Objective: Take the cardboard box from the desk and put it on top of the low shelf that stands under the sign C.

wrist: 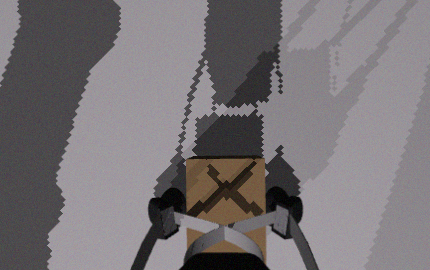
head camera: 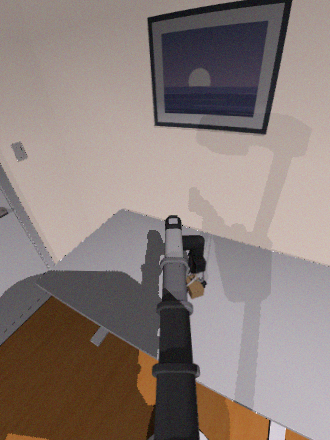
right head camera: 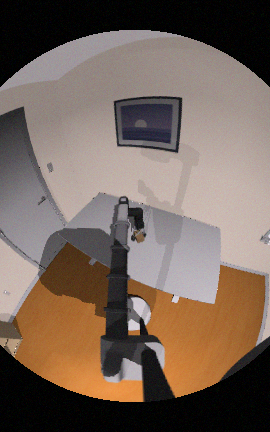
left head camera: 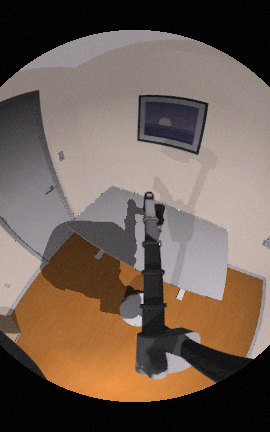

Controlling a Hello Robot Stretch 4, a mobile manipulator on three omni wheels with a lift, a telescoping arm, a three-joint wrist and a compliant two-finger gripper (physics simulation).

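Seen in the pictures: gripper, fingertip midpoint: [wrist: 224, 203] [right head camera: 138, 237]; robot's base, link origin: [right head camera: 132, 312] [left head camera: 137, 308].
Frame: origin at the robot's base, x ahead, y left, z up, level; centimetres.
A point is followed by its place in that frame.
The cardboard box [head camera: 196, 289] {x 60.9, y -9.7, z 74.1 cm} [right head camera: 140, 239] {x 60.1, y -10.4, z 72.7 cm} [wrist: 225, 172] {x 67.6, y -7.8, z 74.1 cm} is brown with dark crossed stripes on its top. It appears to stand on the light grey desk [head camera: 220, 330] {x 44.7, y -18.1, z 69.1 cm} [left head camera: 210, 250] {x 46.0, y -61.2, z 69.2 cm} [right head camera: 200, 260] {x 37.9, y -58.7, z 69.1 cm} [wrist: 125, 175] {x 63.6, y 1.1, z 69.2 cm}. My gripper [head camera: 195, 281] [wrist: 224, 203] {x 64.2, y -8.7, z 69.1 cm} is over the box, with one dark fingertip against each side face; it is shut on the box. The arm hides much of the gripper and box in the left head camera view. The box's lower part is hidden in the wrist view. The low shelf and the sign C cannot be made out.
A wall with a framed picture [head camera: 215, 70] {x 107.6, y -19.0, z 154.3 cm} [left head camera: 171, 122] {x 108.1, y -17.9, z 151.7 cm} [right head camera: 147, 123] {x 107.9, y -18.3, z 151.7 cm} rises behind the desk. A grey door [left head camera: 22, 160] {x 90.1, y 119.5, z 137.0 cm} [right head camera: 17, 175] {x 93.1, y 117.9, z 133.3 cm} is at the left. Brown furniture [left head camera: 7, 325] [right head camera: 7, 331] shows at the lower left, beyond the orange floor [left head camera: 75, 350] {x -78.2, y 74.0, z -2.9 cm} [right head camera: 60, 360].
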